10 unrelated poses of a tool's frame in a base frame.
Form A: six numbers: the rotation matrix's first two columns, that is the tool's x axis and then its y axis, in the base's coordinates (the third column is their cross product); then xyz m.
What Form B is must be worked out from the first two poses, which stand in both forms.
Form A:
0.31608 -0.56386 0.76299 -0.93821 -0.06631 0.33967 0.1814 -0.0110 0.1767
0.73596 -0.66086 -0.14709 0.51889 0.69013 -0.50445 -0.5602 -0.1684 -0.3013
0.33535 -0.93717 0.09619 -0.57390 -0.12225 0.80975 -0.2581 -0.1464 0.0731
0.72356 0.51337 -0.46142 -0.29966 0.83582 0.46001 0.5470 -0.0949 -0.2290
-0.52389 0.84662 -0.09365 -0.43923 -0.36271 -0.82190 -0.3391 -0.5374 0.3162
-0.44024 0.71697 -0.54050 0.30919 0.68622 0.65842 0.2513 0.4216 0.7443
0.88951 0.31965 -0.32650 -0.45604 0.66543 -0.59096 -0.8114 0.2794 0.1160
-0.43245 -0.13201 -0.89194 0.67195 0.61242 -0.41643 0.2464 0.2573 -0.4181
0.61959 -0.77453 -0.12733 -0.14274 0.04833 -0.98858 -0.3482 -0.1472 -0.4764
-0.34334 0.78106 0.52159 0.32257 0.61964 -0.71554 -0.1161 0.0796 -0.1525
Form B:
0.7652 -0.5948 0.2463 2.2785 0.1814 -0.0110 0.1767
-0.5193 0.3781 -0.7664 0.8783 -0.5602 -0.1684 -0.3013
0.7778 -0.5772 -0.2486 2.3225 -0.2581 -0.1464 0.0731
0.4351 0.7201 0.5405 0.8513 0.5470 -0.0949 -0.2290
-0.2886 -0.4246 0.8582 2.2948 -0.3391 -0.5374 0.3162
0.3482 0.8992 0.2650 2.2639 0.2513 0.4216 0.7443
-0.8292 0.2325 0.5083 0.8681 -0.8114 0.2794 0.1160
0.2093 0.8610 -0.4636 2.0922 0.2464 0.2573 -0.4181
-0.8274 0.4595 -0.3228 1.7786 -0.3482 -0.1472 -0.4764
-0.3967 -0.8726 0.2850 2.2071 -0.1161 0.0796 -0.1525

